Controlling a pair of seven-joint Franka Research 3 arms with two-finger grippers.
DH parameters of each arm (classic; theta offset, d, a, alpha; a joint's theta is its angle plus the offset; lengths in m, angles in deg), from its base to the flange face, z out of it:
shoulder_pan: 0 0.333 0 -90
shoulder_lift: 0 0 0 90
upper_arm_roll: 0 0.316 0.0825 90
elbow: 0 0 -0.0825 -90
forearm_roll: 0 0.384 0 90
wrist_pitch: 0 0 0.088 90
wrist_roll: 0 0.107 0 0
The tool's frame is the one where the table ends.
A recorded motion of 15 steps. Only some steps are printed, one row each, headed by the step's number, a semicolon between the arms.
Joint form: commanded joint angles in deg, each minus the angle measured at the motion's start. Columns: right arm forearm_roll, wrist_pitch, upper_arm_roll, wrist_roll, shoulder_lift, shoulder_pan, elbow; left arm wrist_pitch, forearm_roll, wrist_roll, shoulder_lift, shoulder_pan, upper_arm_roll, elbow.
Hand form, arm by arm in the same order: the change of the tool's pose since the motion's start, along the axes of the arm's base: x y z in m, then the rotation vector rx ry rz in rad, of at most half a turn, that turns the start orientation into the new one. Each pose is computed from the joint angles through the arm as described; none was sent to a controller.
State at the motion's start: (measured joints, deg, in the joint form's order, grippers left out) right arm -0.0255 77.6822 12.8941 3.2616 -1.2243 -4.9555 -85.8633; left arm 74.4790 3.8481 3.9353 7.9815 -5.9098 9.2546 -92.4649
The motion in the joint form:
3: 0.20 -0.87 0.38 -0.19 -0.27 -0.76 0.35; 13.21 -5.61 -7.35 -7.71 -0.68 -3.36 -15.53
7: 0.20 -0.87 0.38 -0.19 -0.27 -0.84 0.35; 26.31 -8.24 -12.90 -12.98 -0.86 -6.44 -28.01
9: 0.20 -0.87 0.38 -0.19 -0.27 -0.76 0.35; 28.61 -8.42 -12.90 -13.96 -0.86 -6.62 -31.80
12: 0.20 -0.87 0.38 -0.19 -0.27 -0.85 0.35; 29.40 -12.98 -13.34 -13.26 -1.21 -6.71 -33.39
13: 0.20 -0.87 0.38 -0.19 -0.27 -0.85 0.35; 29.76 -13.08 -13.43 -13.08 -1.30 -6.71 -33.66
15: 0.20 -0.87 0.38 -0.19 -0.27 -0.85 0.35; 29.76 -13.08 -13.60 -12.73 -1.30 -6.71 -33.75
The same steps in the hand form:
3: -0.0029 -0.0031 0.0040 0.0020 0.0049 -0.0030; -0.0298 -0.0455 -0.0371 -0.0642 -0.0975 0.0679
7: -0.0028 -0.0038 0.0040 0.0020 0.0049 -0.0044; -0.0557 -0.0763 -0.0740 -0.0815 -0.1952 0.1294
9: -0.0029 -0.0031 0.0040 0.0020 0.0049 -0.0030; -0.0674 -0.0770 -0.0922 -0.0820 -0.1861 0.1308
12: -0.0027 -0.0039 0.0040 0.0020 0.0049 -0.0046; -0.0718 -0.0869 -0.1086 -0.1393 -0.1514 0.1780
13: -0.0027 -0.0039 0.0040 0.0020 0.0049 -0.0046; -0.0721 -0.0877 -0.1118 -0.1392 -0.1496 0.1798
15: -0.0027 -0.0039 0.0040 0.0020 0.0049 -0.0046; -0.0721 -0.0877 -0.1154 -0.1365 -0.1420 0.1830

